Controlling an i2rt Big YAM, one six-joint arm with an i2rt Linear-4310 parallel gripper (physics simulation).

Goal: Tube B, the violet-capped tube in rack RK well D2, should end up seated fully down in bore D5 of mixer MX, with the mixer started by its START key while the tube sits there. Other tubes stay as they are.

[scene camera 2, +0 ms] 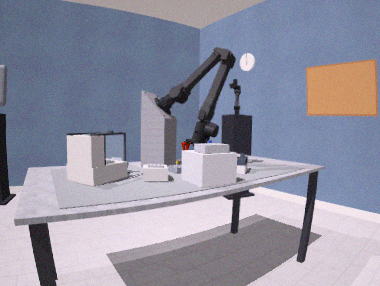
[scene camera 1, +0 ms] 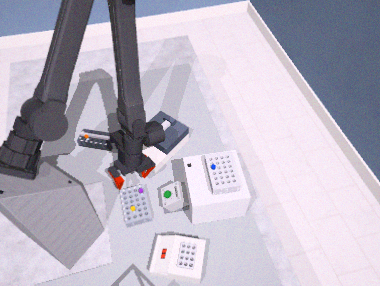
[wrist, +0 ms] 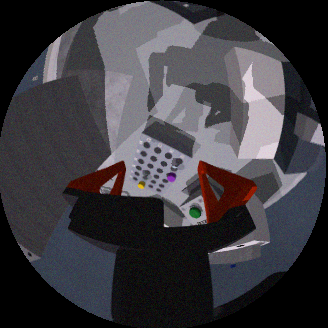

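Pixels of known places: gripper, fingertip midpoint: [scene camera 1: 131,182] [wrist: 161,164]; arm's base, link origin: [scene camera 2: 161,107] [scene camera 1: 15,165].
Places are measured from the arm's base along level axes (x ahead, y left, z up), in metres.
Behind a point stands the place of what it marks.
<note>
The violet-capped tube [scene camera 1: 141,190] {x 0.258, y 0.085, z -0.309 m} [wrist: 171,177] {x 0.255, y 0.090, z -0.309 m} stands in the grey rack [scene camera 1: 140,221] {x 0.254, y -0.009, z -0.345 m} [wrist: 167,136] {x 0.216, y 0.113, z -0.358 m}, with a yellow-capped tube [scene camera 1: 133,208] {x 0.235, y 0.021, z -0.309 m} [wrist: 141,185] {x 0.233, y 0.027, z -0.309 m} in another well. My gripper [scene camera 1: 133,179] {x 0.226, y 0.109, z -0.296 m} [scene camera 2: 186,145] [wrist: 161,164] {x 0.226, y 0.109, z -0.296 m} is open and empty, pointing down above the rack's violet-cap end. Both caps show between the red fingers in the wrist view, below the fingertips. The large white box, apparently the mixer [scene camera 1: 200,200] {x 0.449, y -0.004, z -0.227 m} [scene camera 2: 215,167] {x 0.595, y 0.061, z -0.283 m}, carries a raised bore block [scene camera 1: 225,192] {x 0.526, y 0.014, z -0.219 m} [scene camera 2: 212,148] {x 0.567, y 0.059, z -0.207 m} holding a blue-capped tube [scene camera 1: 213,167] {x 0.494, y 0.081, z -0.180 m} [scene camera 2: 210,142] {x 0.501, y 0.083, z -0.187 m}. A green key [scene camera 1: 167,194] {x 0.346, y 0.057, z -0.293 m} [wrist: 195,212] {x 0.343, y 0.064, z -0.294 m} tops the small box beside it.
A white unit with a red switch [scene camera 1: 163,253] {x 0.331, y -0.127, z -0.313 m} stands near the rack. A dark strip holder [scene camera 1: 95,141] {x 0.074, y 0.318, z -0.327 m} with an orange cap and a dark-topped device [scene camera 1: 177,135] {x 0.387, y 0.294, z -0.283 m} stand behind the gripper. The arm's grey pedestal [scene camera 1: 55,215] {x 0.082, y -0.093, z -0.089 m} [scene camera 2: 155,130] {x 0.103, y -0.065, z -0.144 m} and a framed white instrument [scene camera 2: 85,155] {x 0.447, y -0.461, z -0.238 m} are also present.
</note>
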